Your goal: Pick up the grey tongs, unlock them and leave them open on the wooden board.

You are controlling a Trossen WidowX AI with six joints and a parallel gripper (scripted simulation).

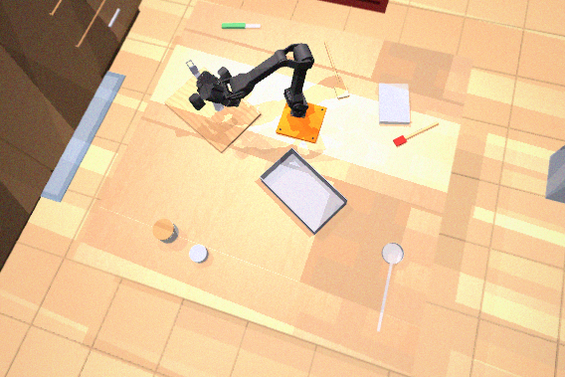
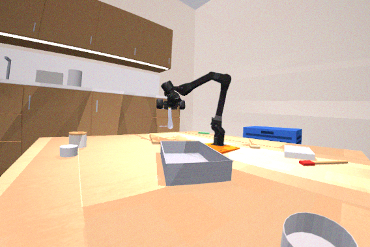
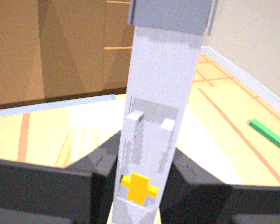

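The wooden board is 10 mm to the left of my gripper tip and 200 mm below it. The rest, counted from my gripper tip: lidded jar 560 mm ahead, 10 mm to the right, 180 mm below; yellow lock piece 20 mm ahead, 30 mm to the left, 10 mm above; roasting tin 300 mm ahead, 470 mm to the left, 180 mm below.
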